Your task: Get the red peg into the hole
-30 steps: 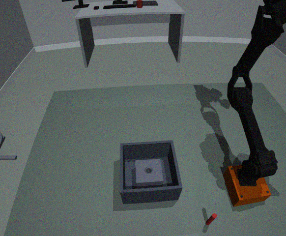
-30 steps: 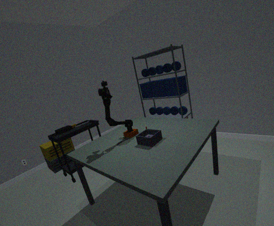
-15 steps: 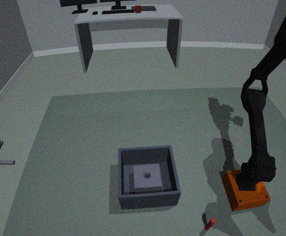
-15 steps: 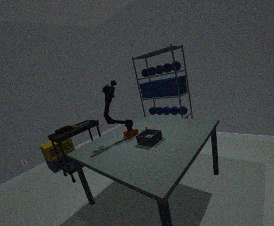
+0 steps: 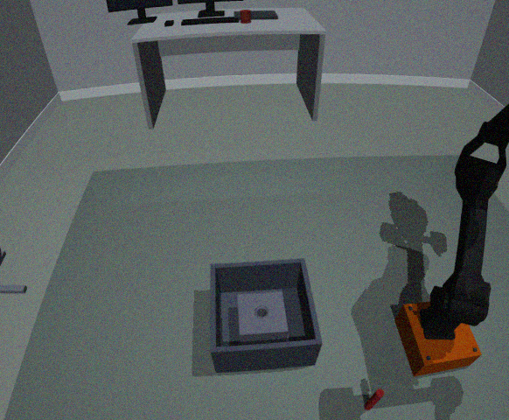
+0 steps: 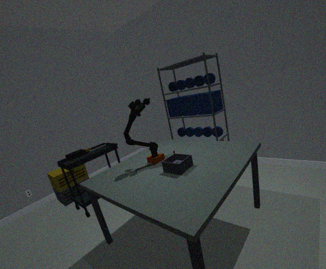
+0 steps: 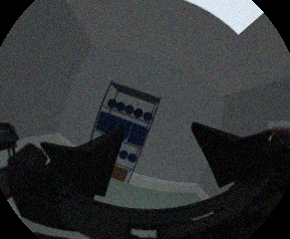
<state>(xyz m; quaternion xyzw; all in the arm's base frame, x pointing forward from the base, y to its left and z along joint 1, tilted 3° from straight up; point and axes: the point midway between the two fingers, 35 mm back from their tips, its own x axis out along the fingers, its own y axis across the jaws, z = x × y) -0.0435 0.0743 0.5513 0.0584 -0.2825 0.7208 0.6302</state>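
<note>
My gripper tip is now 22 cm short of the red peg, 2 cm to the right of it and 58 cm above it. Round my gripper tip: light grey plate (43 cm ahead, 13 cm to the right, 57 cm below); then grey box (43 cm ahead, 13 cm to the right, 59 cm below).
</note>
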